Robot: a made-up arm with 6 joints.
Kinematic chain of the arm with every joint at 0, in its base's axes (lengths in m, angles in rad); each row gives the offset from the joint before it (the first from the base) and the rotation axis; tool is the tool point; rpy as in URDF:
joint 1: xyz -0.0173 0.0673 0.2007 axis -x
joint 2: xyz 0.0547 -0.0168 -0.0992 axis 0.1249 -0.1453 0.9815
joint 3: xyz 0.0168 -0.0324 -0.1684 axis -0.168 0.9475 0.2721
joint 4: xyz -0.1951 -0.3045 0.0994 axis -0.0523 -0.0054 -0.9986
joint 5: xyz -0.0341 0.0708 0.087 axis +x
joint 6: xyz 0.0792 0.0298 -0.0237 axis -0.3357 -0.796 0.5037
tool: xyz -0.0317 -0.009 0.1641 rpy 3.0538 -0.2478 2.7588
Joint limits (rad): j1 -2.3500..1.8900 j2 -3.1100..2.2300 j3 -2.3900..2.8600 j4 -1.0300..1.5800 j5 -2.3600..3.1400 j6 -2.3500..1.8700
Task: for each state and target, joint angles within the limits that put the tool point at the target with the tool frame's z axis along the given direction. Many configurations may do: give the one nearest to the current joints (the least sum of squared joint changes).
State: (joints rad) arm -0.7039 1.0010 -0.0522 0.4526 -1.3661 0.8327
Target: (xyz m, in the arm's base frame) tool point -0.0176 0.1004 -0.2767 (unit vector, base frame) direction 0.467 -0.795 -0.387
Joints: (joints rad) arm -0.5965 0.8652 -0.8508 0.3156 -1.9850 0.8449
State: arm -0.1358 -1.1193 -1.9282 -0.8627 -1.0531 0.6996
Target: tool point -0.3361 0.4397 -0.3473 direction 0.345 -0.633 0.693
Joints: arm -0.4460 -1.2879 -1.6811 -1.0300 -0.9346 1.4781
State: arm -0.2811 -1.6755 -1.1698 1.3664 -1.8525 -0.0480
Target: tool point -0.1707 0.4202 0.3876 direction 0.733 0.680 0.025
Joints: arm -1.1254 -2.3738 -1.1110 1.5800 -2.2329 0.0459
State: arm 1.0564 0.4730 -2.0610 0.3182 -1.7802 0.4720
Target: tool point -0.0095 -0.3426 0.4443 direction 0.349 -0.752 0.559
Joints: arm 1.8900 0.3792 -1.9635 0.8189 -1.5341 0.5365
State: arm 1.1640 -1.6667 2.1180 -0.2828 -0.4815 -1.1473
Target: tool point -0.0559 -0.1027 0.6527 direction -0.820 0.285 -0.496
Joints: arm 1.5145 -1.7271 2.1562 -0.9959 -0.9820 -0.3118
